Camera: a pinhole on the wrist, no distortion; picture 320 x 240 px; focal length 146.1 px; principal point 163.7 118.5 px. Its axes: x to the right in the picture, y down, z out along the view. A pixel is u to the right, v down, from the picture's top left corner.
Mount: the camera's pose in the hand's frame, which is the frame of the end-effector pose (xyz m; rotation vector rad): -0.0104 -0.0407 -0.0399 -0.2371 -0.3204 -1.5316
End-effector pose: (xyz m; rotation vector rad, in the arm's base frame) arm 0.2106 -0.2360 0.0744 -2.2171 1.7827 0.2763
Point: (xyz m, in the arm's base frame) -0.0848 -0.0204 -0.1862
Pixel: 107.2 71.6
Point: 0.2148 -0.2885 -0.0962
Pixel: 167.9 216.1
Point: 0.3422 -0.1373 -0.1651
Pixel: 270.3 140.2
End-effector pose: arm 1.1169 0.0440 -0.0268 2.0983 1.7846 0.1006
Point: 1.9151 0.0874 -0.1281
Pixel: 20.5 184.0
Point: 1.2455 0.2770 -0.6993
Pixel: 246.9 228.8
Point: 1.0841 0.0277 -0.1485
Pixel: 253.6 139.0
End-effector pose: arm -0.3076 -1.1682 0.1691 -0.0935 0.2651 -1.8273
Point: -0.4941 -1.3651 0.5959
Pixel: 306.0 219.6
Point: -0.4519 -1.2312 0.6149
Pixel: 298.9 156.9
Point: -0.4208 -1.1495 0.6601
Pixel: 290.0 120.4
